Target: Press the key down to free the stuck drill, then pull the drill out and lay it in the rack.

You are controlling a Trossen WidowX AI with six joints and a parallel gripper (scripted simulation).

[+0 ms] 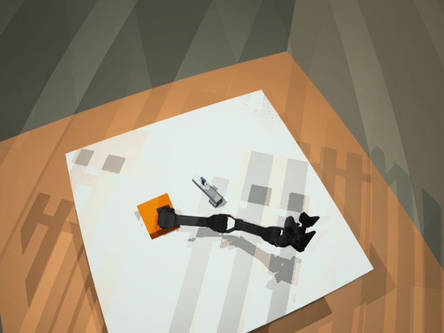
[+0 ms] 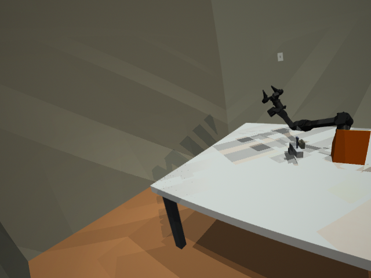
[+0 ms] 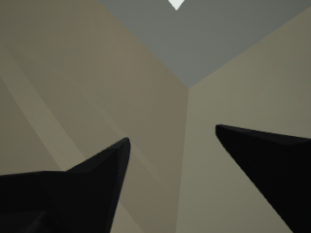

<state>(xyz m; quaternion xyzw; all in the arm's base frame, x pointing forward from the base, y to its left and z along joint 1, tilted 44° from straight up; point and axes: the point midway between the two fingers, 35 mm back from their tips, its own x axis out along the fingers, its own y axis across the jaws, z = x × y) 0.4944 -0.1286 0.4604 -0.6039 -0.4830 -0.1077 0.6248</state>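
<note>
The blue key lies 28 cm behind my gripper tip, 51 cm to the left of it and 27 cm below it. Also, from my gripper tip: drill (27 cm behind, 46 cm to the left, 32 cm below); then rack (29 cm behind, 30 cm to the left, 35 cm below).
</note>
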